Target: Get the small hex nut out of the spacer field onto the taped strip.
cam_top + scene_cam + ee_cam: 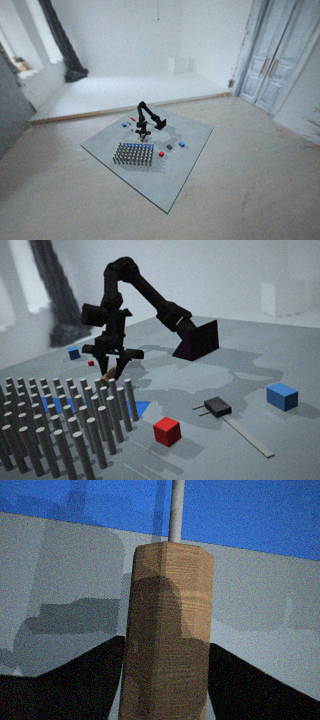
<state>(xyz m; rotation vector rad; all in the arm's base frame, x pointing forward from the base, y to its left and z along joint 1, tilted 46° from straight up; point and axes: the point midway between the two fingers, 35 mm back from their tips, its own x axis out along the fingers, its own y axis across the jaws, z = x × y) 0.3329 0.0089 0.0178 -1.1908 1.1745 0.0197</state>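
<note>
The blue taped strip lies 110 mm ahead of my gripper tip, 30 mm to the left of it and 30 mm below it. The rest, counted from my gripper tip: red-handled tool 500 mm to the right, 230 mm behind, 30 mm below; then L-shaped piece 400 mm to the right, 120 mm behind, 30 mm below; then small red cube 260 mm to the right, 40 mm behind, 20 mm below.
</note>
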